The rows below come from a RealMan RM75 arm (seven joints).
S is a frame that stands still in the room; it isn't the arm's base.
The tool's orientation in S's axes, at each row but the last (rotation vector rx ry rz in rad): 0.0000 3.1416 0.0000; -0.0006 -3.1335 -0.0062; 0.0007 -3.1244 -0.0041; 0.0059 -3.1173 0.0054; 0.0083 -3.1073 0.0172; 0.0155 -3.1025 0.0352; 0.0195 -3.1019 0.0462; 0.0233 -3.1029 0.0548; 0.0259 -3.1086 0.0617; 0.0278 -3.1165 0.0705; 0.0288 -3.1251 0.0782
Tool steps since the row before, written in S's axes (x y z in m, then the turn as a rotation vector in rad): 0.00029 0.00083 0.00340 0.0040 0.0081 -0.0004; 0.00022 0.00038 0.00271 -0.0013 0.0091 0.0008; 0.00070 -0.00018 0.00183 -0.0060 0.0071 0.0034; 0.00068 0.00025 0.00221 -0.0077 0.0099 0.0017; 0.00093 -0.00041 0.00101 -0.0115 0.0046 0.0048; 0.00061 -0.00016 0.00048 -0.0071 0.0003 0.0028; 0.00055 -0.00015 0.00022 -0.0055 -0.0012 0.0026; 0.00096 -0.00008 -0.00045 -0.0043 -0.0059 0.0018; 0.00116 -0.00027 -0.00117 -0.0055 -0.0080 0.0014; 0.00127 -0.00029 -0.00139 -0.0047 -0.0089 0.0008; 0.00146 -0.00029 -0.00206 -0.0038 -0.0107 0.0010
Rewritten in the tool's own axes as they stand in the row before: -0.00029 0.00083 -0.00340 -0.0040 0.0081 0.0004; -0.00020 0.00039 -0.00271 0.0013 0.0091 -0.0008; -0.00067 -0.00018 -0.00184 0.0061 0.0071 -0.0033; -0.00063 0.00024 -0.00223 0.0077 0.0099 -0.0015; -0.00089 -0.00043 -0.00104 0.0116 0.0046 -0.0045; -0.00059 -0.00018 -0.00050 0.0072 0.0003 -0.0025; -0.00054 -0.00016 -0.00024 0.0056 -0.0012 -0.0023; -0.00098 -0.00008 0.00042 0.0045 -0.0059 -0.0014; -0.00119 -0.00024 0.00114 0.0057 -0.0080 -0.0009; -0.00130 -0.00025 0.00137 0.0049 -0.0088 -0.0003; -0.00149 -0.00021 0.00205 0.0040 -0.0107 -0.0004
